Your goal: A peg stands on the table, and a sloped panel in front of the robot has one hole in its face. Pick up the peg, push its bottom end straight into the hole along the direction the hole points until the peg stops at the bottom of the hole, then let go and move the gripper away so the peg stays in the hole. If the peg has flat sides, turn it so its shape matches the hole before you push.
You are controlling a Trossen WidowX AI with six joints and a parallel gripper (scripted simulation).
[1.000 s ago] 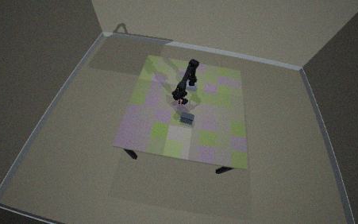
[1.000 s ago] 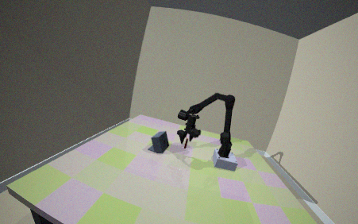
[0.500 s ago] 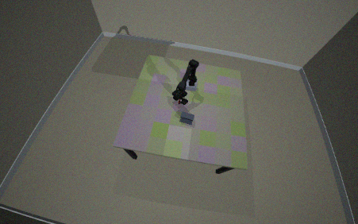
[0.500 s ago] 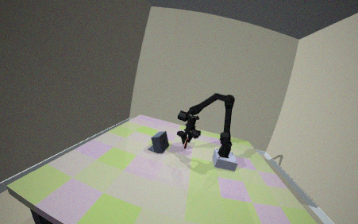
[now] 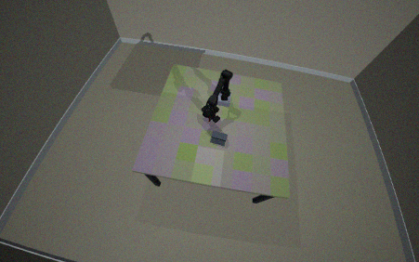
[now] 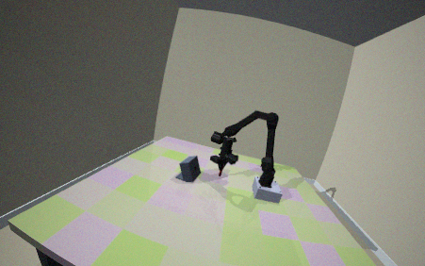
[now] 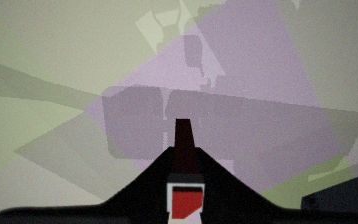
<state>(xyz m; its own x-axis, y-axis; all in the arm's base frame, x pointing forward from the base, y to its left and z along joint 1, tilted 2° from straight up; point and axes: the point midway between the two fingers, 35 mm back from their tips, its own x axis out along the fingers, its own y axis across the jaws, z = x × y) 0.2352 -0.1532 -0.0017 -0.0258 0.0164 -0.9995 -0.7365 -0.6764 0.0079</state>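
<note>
The dark sloped panel lies 18 cm ahead of my gripper tip, 8 cm to the left of it and 1 cm above it. Also, from my gripper tip: red square peg 2 cm above.
</note>
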